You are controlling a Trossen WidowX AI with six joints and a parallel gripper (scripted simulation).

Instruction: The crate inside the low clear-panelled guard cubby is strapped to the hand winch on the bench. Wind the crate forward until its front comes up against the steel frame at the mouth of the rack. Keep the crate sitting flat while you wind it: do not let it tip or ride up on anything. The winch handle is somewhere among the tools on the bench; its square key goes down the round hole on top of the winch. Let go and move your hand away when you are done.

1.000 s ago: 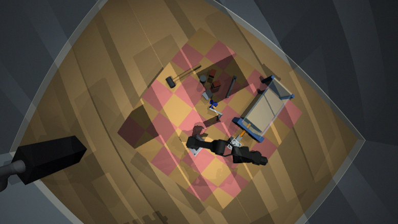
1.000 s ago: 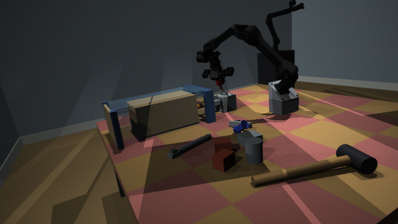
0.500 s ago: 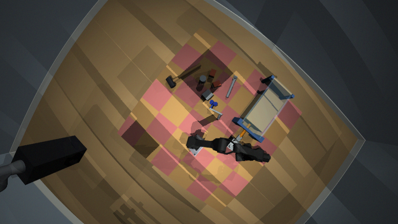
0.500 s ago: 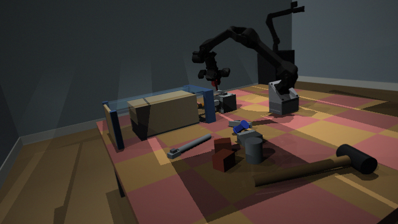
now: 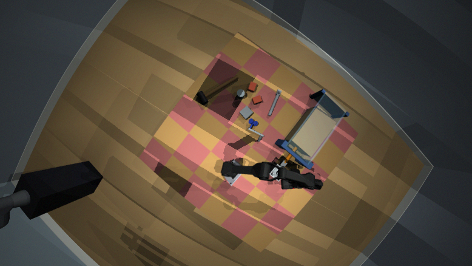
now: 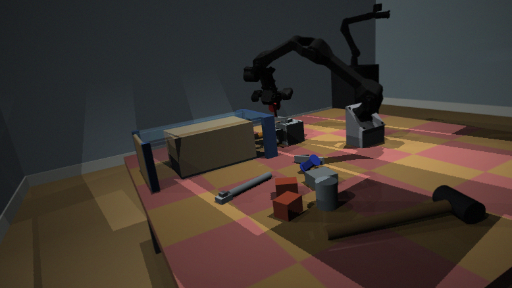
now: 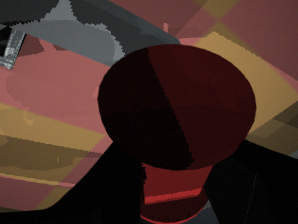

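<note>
Now: the grey crank arm 1 cm ahead of my gripper tip, 5 cm to the left of it and 3 cm below it. Round my gripper tip: grey winch: 1 cm behind, 10 cm to the left, 10 cm below; then red knob: 1 cm ahead, 1 cm to the left; then clear-panelled cubby: 41 cm ahead, 12 cm to the left, 1 cm below.
</note>
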